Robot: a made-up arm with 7 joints. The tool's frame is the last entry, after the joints.
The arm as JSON. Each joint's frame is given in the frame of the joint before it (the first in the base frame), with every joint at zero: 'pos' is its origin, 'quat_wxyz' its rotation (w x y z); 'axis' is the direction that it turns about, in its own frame. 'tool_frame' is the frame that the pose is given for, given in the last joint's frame.
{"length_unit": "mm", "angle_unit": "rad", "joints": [
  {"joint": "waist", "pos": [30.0, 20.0, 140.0], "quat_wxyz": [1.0, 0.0, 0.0, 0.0], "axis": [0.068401, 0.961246, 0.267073]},
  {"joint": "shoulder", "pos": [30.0, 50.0, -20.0], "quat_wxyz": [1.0, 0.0, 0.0, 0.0], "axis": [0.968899, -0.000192, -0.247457]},
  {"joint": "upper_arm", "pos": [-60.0, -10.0, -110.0], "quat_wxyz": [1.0, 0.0, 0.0, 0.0], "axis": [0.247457, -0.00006, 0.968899]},
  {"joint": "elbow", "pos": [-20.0, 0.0, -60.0], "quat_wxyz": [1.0, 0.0, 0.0, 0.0], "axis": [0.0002, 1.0, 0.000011]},
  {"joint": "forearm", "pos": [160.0, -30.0, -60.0], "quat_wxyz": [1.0, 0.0, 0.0, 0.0], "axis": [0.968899, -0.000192, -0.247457]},
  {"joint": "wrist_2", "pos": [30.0, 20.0, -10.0], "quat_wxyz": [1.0, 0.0, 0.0, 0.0], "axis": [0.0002, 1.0, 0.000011]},
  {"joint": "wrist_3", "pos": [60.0, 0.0, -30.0], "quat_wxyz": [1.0, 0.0, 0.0, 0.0], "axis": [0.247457, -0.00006, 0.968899]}
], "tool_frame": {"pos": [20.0, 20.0, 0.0], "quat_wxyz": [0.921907, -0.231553, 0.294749, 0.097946]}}
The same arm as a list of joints. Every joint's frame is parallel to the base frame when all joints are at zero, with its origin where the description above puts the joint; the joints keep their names.
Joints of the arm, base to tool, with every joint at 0 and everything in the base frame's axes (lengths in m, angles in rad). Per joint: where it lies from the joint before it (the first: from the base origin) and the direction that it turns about. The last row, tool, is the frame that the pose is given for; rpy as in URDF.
waist: axis 0.068403 0.961235 0.26711 origin 0.03 0.02 0.14
shoulder: axis 0.968889 -0.0002 -0.247497 origin 0.03 0.05 -0.02
upper_arm: axis 0.247497 -0.0001 0.968889 origin -0.06 -0.01 -0.11
elbow: axis 0.0002 1 0 origin -0.02 0 -0.06
forearm: axis 0.968889 -0.0002 -0.247497 origin 0.16 -0.03 -0.06
wrist_2: axis 0.0002 1 0 origin 0.03 0.02 -0.01
wrist_3: axis 0.247497 -0.0001 0.968889 origin 0.06 0 -0.03
tool: origin 0.02 0.02 0 rpy -0.4744 0.6296 0.0546

